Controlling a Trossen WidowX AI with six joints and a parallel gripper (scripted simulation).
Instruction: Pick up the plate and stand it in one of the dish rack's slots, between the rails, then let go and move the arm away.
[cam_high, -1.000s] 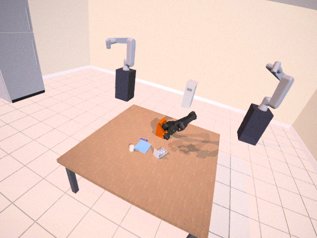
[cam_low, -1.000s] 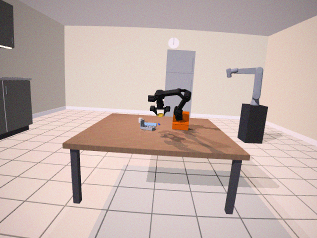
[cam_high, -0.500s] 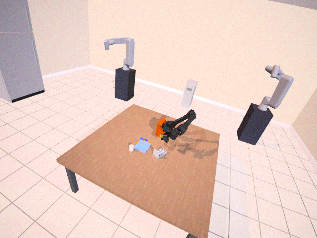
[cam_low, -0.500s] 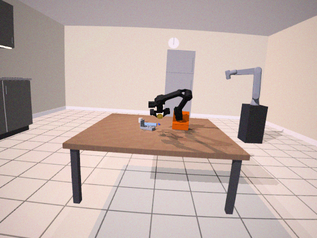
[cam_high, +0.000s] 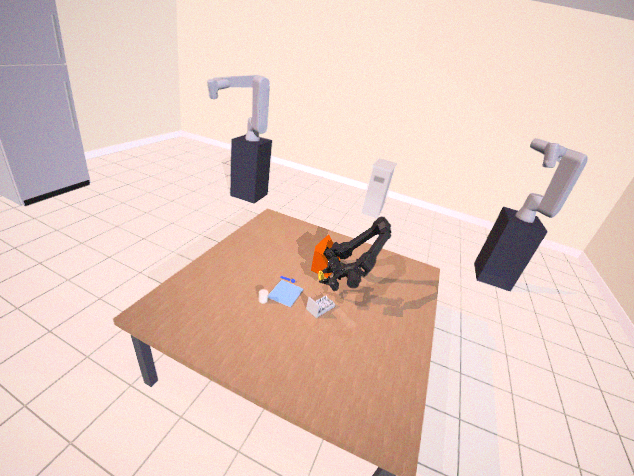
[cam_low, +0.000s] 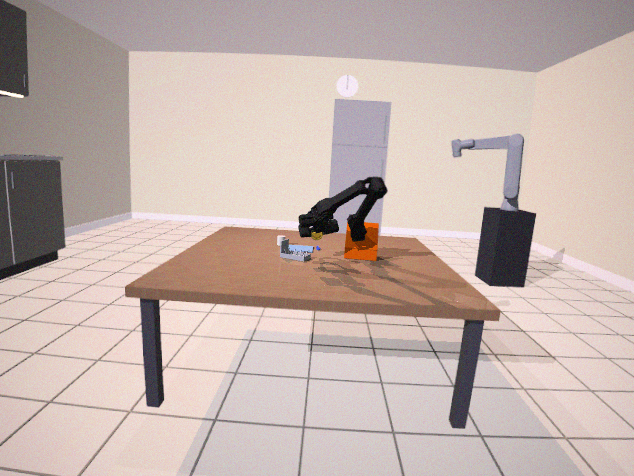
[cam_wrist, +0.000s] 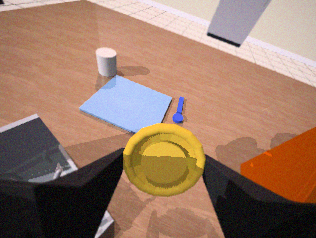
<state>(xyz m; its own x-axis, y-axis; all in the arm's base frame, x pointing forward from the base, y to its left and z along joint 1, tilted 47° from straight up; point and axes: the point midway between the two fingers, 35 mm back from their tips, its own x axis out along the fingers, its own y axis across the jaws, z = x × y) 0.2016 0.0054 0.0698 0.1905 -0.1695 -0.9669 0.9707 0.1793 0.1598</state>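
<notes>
My gripper tip is 9 cm short of the dish rack, 6 cm to the right of it and 8 cm above it. The rest, counted from my gripper tip: white cup (19 cm ahead, 21 cm to the right, 8 cm below); then blue cloth (9 cm ahead, 14 cm to the right, 10 cm below); then yellow plate (1 cm to the left).
</notes>
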